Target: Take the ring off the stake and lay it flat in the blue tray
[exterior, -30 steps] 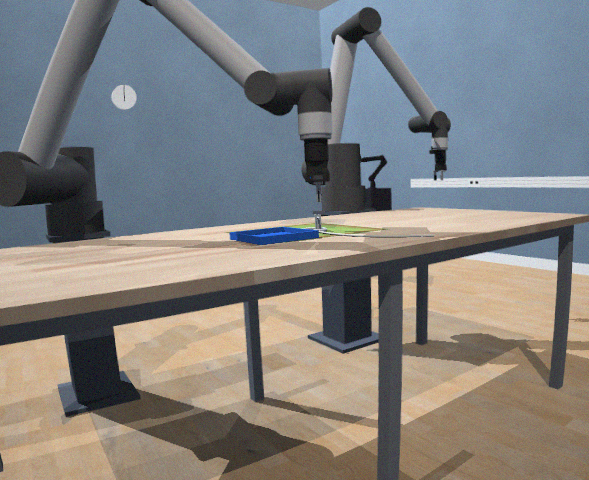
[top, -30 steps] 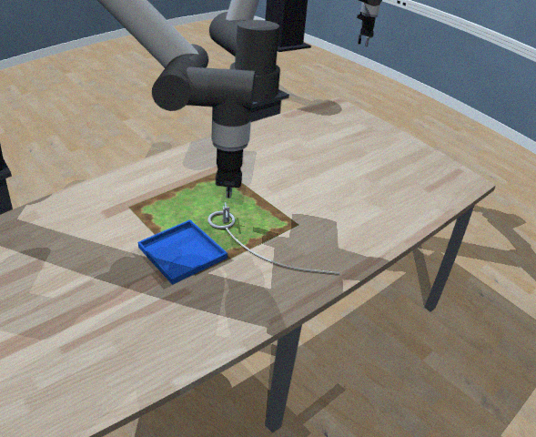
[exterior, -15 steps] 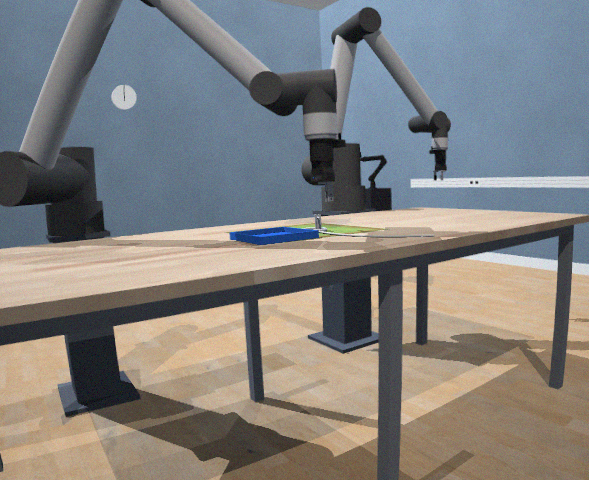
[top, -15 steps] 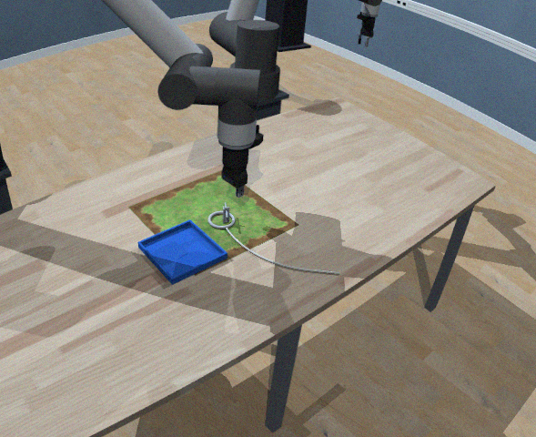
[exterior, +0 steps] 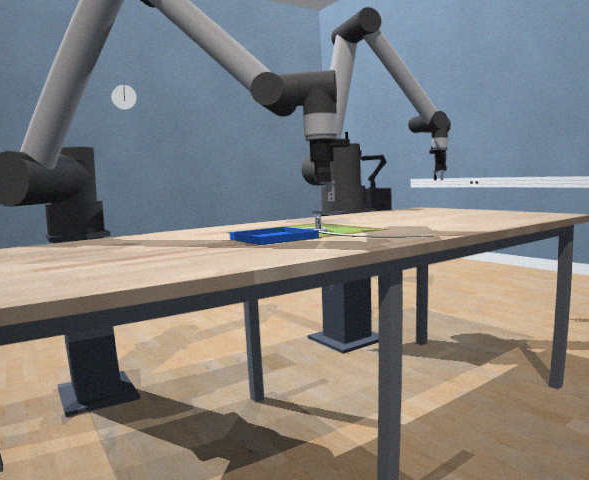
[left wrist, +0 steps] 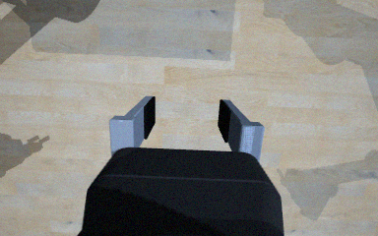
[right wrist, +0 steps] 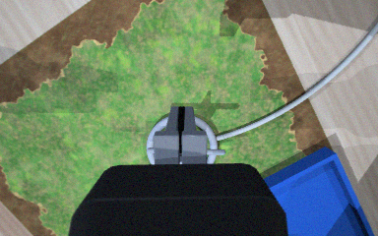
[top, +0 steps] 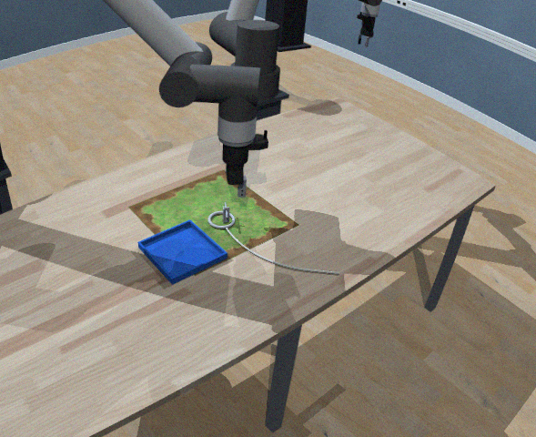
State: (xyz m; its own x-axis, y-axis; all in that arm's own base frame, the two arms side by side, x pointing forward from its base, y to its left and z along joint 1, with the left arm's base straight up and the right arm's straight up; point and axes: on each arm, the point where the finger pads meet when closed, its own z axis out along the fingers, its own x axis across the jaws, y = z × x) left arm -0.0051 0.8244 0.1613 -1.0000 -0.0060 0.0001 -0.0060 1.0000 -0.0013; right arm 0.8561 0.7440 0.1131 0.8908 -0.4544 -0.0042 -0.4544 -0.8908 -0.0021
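Observation:
The grey stake lies 2 cm behind my right hand, 5 cm to the right of it and 8 cm below it. The rest, counted from my right hand: mat 7 cm behind, 7 cm to the right, 13 cm below; then grey ring 3 cm behind, 5 cm to the right, 11 cm below; then blue tray 4 cm ahead, 24 cm to the right, 10 cm below.

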